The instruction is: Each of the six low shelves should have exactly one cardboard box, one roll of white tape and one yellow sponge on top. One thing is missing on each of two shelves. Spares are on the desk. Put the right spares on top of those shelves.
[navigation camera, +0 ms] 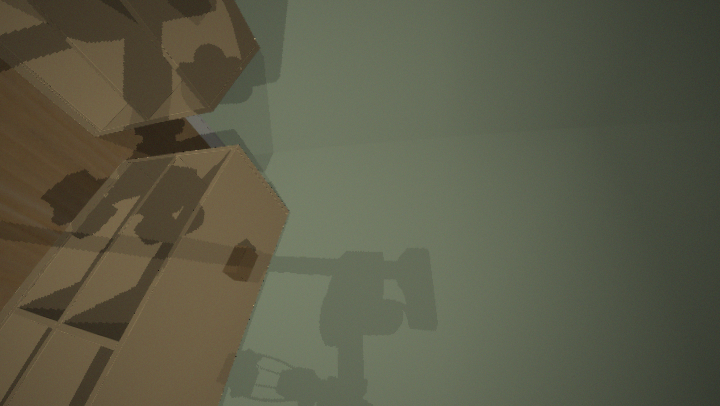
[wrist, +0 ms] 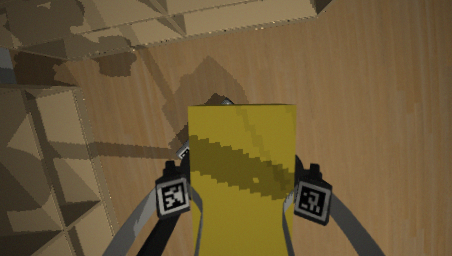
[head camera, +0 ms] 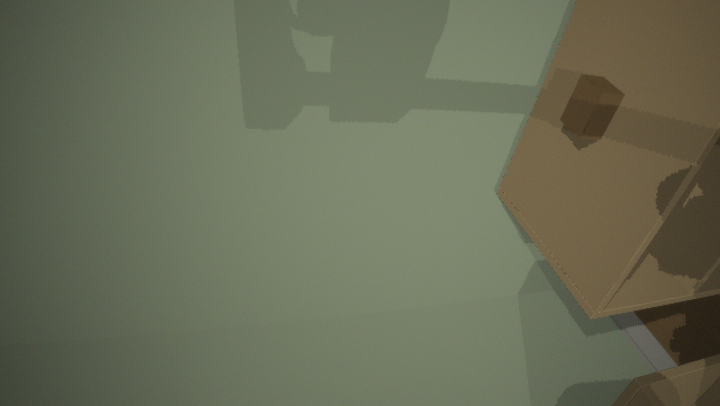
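My gripper (wrist: 240, 167) is shut on a yellow sponge (wrist: 242, 125), held upright between the two fingers in the wrist view, above the wooden floor. A low shelf (head camera: 579, 211) (navigation camera: 186, 302) carries one brown cardboard box (head camera: 592, 105) (navigation camera: 240, 259) near the wall-side edge of its top, partly in shadow. Part of a second low shelf (head camera: 650, 383) (navigation camera: 216, 70) shows beyond a narrow corner gap; no object can be made out on the visible part of its top. White tape, the desk and the spares do not show in these views.
In the wrist view, one shelf unit (wrist: 240, 20) runs along the top and another shelf unit (wrist: 64, 115) stands at the left, with a corner gap between them. The green wall (head camera: 352, 201) (navigation camera: 453, 201) is behind the shelves. Robot shadows fall on the wall, shelves and floor.
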